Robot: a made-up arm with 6 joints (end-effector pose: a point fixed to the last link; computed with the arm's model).
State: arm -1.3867 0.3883 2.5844 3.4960 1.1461 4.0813
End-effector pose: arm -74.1 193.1 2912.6 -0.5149 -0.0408 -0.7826 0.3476
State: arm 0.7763 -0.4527 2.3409 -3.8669 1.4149 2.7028
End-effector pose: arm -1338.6 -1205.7 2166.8 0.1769 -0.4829 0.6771 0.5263
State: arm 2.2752 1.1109 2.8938 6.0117 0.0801 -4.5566
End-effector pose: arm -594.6 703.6 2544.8 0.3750 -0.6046 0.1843 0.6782
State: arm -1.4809 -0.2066 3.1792 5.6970 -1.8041 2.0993
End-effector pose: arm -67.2 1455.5 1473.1 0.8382 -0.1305 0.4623 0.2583
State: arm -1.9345 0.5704 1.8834 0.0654 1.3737 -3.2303
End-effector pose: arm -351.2 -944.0 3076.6 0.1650 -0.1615 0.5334 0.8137
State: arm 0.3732 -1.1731 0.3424 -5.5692 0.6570 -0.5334
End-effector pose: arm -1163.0 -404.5 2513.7 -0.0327 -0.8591 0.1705 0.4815
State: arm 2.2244 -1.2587 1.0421 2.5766 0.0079 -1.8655
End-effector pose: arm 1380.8 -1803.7 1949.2 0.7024 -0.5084 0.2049 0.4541
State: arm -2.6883 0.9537 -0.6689 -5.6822 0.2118 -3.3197
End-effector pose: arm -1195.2 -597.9 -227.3 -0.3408 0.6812 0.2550 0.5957
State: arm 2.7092 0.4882 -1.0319 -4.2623 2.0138 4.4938
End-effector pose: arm -892.2 305.6 370.3 0.4452 -0.6151 -0.3225 0.5652
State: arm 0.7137 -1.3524 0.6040 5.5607 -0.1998 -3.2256
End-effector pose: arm -1426.5 -1214.8 2140.2 -0.4333 -0.5259 -0.5947 0.4267
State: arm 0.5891 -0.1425 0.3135 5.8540 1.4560 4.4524
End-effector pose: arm 943.4 571.5 2682.1 0.7013 -0.3802 0.6027 0.0213
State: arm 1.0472 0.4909 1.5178 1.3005 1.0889 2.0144
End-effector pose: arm 613.8 1265.6 3020.9 -0.3727 -0.6613 -0.6505 0.0258
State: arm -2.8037 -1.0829 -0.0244 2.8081 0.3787 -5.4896
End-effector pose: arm 397.7 124.5 2484.9 0.1264 -0.8973 -0.1825 0.3816
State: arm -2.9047 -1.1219 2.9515 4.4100 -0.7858 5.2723
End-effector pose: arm 1820.9 357.3 -190.2 -0.3259 0.5196 -0.1674 0.7718
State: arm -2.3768 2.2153 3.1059 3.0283 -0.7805 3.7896
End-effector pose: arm -1452.3 -1380.6 941.5 -0.7117 -0.1142 -0.6926 0.0276
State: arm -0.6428 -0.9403 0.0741 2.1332 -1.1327 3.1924
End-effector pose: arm -349.7 148.5 2622.2 0.2046 -0.8781 -0.1814 0.3926
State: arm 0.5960 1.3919 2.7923 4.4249 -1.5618 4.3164
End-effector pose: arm 1236.1 975.7 2132.3 0.3099 0.8179 0.4638 0.1409
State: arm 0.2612 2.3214 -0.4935 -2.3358 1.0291 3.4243
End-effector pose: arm -181.8 -124.4 -973.2 0.3029 -0.7793 -0.3751 0.4002
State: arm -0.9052 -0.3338 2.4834 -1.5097 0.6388 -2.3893
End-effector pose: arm -1142.8 1341.4 2135.1 0.1409 0.2657 0.9497 0.0870
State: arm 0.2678 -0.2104 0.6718 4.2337 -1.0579 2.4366
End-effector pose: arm 590.2 257.0 3065.9 -0.2297 -0.6826 0.3679 0.5881
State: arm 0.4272 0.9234 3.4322 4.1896 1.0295 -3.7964
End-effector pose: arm 56.4 -71.0 2113.0 0.4428 -0.6308 -0.1489 0.6195
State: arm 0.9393 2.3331 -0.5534 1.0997 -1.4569 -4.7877
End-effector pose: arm -34.8 -225.2 -890.9 0.0937 -0.2695 -0.3690 0.8846
